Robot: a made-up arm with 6 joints.
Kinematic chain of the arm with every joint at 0, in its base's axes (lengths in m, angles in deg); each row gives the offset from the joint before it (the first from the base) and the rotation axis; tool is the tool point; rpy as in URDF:
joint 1: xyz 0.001 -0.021 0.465 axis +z
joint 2: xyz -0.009 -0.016 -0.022 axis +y
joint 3: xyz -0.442 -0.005 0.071 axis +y
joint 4: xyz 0.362 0.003 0.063 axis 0.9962 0 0.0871
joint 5: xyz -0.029 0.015 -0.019 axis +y
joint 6: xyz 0.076 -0.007 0.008 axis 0.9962 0 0.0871
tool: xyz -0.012 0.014 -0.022 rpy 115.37 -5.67 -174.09
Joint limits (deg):
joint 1: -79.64..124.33
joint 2: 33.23..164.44
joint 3: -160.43..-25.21
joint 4: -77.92..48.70
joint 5: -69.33..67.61
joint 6: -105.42..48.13
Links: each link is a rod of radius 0.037 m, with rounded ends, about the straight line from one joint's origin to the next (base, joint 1, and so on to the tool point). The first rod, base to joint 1, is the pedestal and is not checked.
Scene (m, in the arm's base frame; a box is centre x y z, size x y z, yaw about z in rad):
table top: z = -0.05
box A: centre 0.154 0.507 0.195 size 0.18 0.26 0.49 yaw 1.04
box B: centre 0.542 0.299 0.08 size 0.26 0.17 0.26 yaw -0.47
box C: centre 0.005 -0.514 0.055 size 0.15 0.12 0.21 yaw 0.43
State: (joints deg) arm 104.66 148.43 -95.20 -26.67 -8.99 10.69
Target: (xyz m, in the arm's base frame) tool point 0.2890 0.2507 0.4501
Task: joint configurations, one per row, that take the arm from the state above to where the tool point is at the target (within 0.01 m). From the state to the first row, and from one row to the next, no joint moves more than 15 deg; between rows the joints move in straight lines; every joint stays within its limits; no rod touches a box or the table.
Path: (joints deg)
1: 94.23 137.19 -96.31 -26.25 3.15 11.82
2: 83.81 125.95 -97.42 -25.83 15.30 12.96
3: 73.38 114.72 -98.52 -25.41 27.44 14.09
4: 62.95 103.48 -99.63 -24.99 39.58 15.23
5: 58.75 106.28 -85.97 -27.00 30.99 13.07
6: 54.54 109.08 -72.30 -29.01 22.39 10.92
7: 50.33 111.89 -58.64 -31.01 13.80 8.77
8: 46.12 114.69 -44.97 -33.02 5.20 6.61

